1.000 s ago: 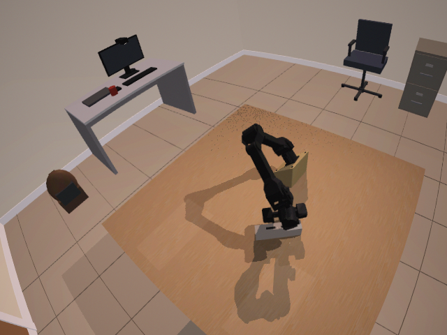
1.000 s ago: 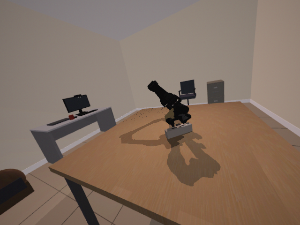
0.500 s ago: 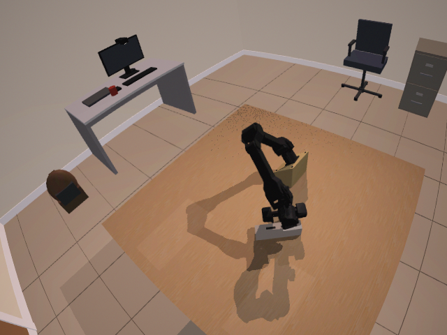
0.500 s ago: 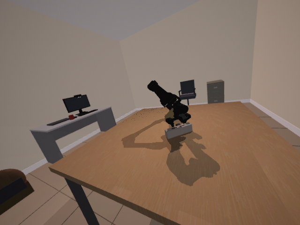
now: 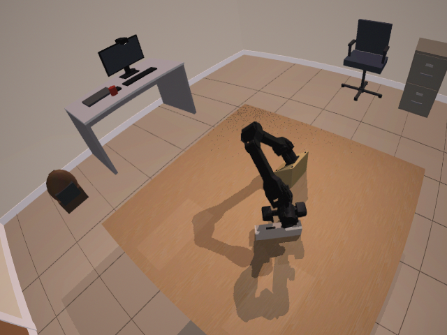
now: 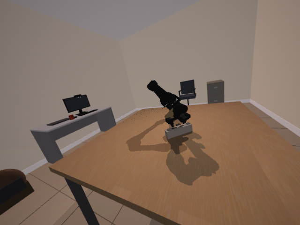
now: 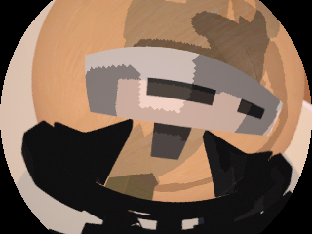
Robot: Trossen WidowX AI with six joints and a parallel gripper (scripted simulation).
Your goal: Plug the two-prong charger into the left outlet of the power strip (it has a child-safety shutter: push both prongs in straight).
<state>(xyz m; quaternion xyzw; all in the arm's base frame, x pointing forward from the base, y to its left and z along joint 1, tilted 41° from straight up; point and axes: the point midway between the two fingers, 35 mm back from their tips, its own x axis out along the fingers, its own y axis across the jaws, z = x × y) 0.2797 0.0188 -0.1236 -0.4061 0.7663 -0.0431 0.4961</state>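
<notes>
The two-prong charger lies 1 cm ahead of my gripper tip, 1 cm to the left of it and 1 cm above it.
</notes>
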